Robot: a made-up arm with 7 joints. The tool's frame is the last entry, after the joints.
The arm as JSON. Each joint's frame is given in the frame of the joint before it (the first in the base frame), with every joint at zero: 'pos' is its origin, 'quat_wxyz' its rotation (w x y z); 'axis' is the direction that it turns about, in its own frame. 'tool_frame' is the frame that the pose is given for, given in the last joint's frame.
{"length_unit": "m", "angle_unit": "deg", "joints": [
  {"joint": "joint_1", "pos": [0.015, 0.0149, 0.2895], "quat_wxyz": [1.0, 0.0, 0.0, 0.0], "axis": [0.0, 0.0, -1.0]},
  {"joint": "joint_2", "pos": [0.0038, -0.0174, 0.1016], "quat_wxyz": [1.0, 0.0, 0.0, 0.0], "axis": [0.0, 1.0, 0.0]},
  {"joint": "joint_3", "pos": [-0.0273, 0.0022, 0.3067], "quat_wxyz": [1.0, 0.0, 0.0, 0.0], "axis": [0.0, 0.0, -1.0]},
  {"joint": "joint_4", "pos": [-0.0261, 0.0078, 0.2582], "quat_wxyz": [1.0, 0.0, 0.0, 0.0], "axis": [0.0, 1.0, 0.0]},
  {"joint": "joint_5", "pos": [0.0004, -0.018, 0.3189], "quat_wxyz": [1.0, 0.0, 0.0, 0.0], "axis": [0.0, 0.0, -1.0]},
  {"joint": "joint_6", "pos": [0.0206, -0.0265, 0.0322], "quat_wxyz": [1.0, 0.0, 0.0, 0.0], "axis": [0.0, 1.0, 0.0]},
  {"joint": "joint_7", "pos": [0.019, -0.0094, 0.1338], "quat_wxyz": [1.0, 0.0, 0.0, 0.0], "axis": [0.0, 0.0, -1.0]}
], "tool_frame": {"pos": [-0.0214, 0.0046, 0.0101], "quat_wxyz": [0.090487, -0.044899, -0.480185, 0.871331]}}
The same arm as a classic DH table. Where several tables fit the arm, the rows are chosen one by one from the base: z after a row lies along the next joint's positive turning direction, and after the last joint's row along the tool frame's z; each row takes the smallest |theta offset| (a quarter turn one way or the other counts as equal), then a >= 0, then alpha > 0; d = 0 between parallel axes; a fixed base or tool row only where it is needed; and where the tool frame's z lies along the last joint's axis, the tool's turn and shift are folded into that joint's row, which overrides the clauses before.
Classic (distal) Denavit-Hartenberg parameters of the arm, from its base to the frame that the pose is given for. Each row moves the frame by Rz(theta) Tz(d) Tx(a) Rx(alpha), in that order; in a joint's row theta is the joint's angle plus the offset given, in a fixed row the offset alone. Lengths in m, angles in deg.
base (fixed): d 0  theta offset 44.81  a 0.0211  alpha 180
joint_1: d -0.3911  theta offset 44.81  a 0.0038  alpha 90
joint_2: d -0.0152  theta offset 0  a -0.0273  alpha -90
joint_3: d -0.5649  theta offset 0  a -0.0261  alpha 90
joint_4: d -0.0102  theta offset 0  a 0.0004  alpha -90
joint_5: d -0.3511  theta offset 0  a 0.0206  alpha 90
joint_6: d -0.0359  theta offset 0  a 0.019  alpha -90
joint_7: d -0.1441  theta offset 11.27  a -0.0219  alpha -122.33
tool (fixed): d -0.0004  theta offset 179.41  a 0  alpha 0

